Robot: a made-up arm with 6 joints.
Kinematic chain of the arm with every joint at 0, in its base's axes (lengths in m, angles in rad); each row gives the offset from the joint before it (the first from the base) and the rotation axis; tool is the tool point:
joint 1: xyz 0 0 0.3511 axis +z
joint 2: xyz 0.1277 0 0 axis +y
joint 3: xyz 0 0 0.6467 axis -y
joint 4: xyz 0 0 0.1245 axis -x
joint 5: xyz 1.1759 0 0 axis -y
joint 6: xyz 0.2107 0 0 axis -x
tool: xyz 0 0 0
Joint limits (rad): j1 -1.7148..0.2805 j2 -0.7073..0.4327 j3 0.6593..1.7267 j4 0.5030..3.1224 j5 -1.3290..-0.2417 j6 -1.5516..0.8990
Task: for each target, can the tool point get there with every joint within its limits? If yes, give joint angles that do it. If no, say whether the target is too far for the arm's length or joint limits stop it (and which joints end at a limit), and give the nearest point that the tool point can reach.
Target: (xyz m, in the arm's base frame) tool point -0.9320 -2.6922 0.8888
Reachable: no: too far | nearest point -0.3211 -1.6735 1.2607 | short by 1.245 m
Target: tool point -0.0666 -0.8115 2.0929
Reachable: yes | joints -1.4184 0.0504 1.0282 1.3831 -1.1504 0.5594
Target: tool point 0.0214 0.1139 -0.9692
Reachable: no: joint limits stop it (at a limit: joint 1, joint 2, joint 3, joint 4, joint 5) | nearest point 1.5707 0.3499 1.1604 | short by 2.644 m
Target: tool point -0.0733 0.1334 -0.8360
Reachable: no: joint limits stop it (at a limit: joint 2, joint 3, joint 4, joint 5) | nearest point -0.6927 1.2606 1.3898 | short by 2.571 m
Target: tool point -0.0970 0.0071 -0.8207
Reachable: no: joint limits stop it (at a limit: joint 1, joint 2, joint 3, joint 4, joint 5) | nearest point -0.3281 -1.5754 1.1604 | short by 2.546 m
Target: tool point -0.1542 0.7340 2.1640
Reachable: yes | joints -1.4190 -0.6110 1.1803 2.7024 -0.4805 -0.3722
